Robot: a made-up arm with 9 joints. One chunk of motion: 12 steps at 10 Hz.
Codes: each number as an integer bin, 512 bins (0 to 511) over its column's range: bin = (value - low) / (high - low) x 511, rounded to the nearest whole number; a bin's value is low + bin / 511 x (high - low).
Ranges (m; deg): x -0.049..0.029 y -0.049..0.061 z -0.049..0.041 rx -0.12..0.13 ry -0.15..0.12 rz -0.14..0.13
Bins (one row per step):
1: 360 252 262 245 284 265
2: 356 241 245 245 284 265
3: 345 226 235 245 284 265
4: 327 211 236 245 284 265
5: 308 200 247 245 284 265
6: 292 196 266 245 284 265
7: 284 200 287 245 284 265
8: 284 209 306 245 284 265
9: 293 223 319 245 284 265
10: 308 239 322 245 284 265
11: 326 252 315 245 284 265
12: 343 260 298 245 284 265
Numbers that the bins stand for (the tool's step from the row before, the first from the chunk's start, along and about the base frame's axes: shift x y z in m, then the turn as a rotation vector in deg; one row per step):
1: 0.00595 0.00525 -0.00286 0.000 0.000 0.000
2: 0.00534 0.00288 -0.00585 0.000 0.000 0.000
3: 0.00366 -0.00035 -0.00761 0.000 0.000 0.000
4: 0.00091 -0.00358 -0.00743 0.000 0.000 0.000
5: -0.00199 -0.00595 -0.00550 0.000 0.000 0.000
6: -0.00443 -0.00681 -0.00215 0.000 0.000 0.000
7: -0.00565 -0.00595 0.00155 0.000 0.000 0.000
8: -0.00565 -0.00401 0.00489 0.000 0.000 0.000
9: -0.00428 -0.00100 0.00718 0.000 0.000 0.000
10: -0.00199 0.00245 0.00771 0.000 0.000 0.000
11: 0.00076 0.00525 0.00648 0.000 0.000 0.000
12: 0.00336 0.00697 0.00349 0.000 0.000 0.000

